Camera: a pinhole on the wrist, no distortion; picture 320 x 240 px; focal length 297.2 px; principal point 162.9 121.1 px. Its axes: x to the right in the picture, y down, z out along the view. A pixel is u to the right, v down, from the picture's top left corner.
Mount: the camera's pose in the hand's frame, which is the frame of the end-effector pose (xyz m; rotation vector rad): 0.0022 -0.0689 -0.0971 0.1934 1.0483 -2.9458
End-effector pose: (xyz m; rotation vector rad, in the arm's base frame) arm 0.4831 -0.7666 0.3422 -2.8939 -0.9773 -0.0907
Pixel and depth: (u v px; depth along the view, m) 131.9 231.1 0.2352
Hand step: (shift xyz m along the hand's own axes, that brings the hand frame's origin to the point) 0.0043 -0.2854 0.0318
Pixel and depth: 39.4 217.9 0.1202
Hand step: 0.0401 -0.1766 -0.0234
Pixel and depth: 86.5 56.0 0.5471
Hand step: 0.0739 -0.3251 0.4154
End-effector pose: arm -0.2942 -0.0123 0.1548 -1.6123 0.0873 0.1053
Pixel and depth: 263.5 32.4 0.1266
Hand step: -0.0565 -0.1179 0.0188
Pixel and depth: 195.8 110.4 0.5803
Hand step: -0.1282 -0.4161 0.3543
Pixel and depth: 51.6 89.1 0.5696
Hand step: 0.1464 -0.3871 0.4046
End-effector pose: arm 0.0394 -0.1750 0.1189 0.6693 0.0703 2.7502
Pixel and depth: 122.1 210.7 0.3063
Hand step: 0.0139 -0.3349 0.0852
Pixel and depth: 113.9 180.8 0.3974
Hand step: 0.0262 -0.3833 0.1659
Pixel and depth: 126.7 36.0 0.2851
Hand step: 0.0004 -0.1863 0.1774
